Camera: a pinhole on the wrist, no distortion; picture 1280 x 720 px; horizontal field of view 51.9 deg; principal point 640.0 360.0 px. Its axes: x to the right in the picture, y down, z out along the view. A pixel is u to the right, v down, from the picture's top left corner.
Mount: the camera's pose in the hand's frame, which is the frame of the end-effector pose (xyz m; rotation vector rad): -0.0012 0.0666 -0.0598 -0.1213 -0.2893 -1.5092
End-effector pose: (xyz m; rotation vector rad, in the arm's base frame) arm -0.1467 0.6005 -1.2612 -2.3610 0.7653 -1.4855
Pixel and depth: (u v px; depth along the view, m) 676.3 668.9 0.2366
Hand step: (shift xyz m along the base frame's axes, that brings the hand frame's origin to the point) 0.1277 -0.1304 -0.1160
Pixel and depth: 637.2 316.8 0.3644
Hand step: 0.1906 -0.1224 -0.2461
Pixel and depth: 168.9 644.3 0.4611
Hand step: 0.2201 -0.3368 -0.2912
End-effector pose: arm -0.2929 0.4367 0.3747 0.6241 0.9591 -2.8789
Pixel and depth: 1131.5 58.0 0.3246
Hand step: 0.0038 -0.1932 0.2265
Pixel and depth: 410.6 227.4 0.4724
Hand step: 0.0073 -0.4368 0.1579
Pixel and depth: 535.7 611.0 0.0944
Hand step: 0.0000 -0.0975 -0.0362
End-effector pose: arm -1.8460 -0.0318 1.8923 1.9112 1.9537 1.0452
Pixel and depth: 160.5 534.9 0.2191
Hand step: 0.2385 0.0248 0.0274
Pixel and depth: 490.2 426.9 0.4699
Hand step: 0.4225 0.0726 -0.1384
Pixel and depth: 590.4 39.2 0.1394
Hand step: 0.1314 -0.0348 -0.0020
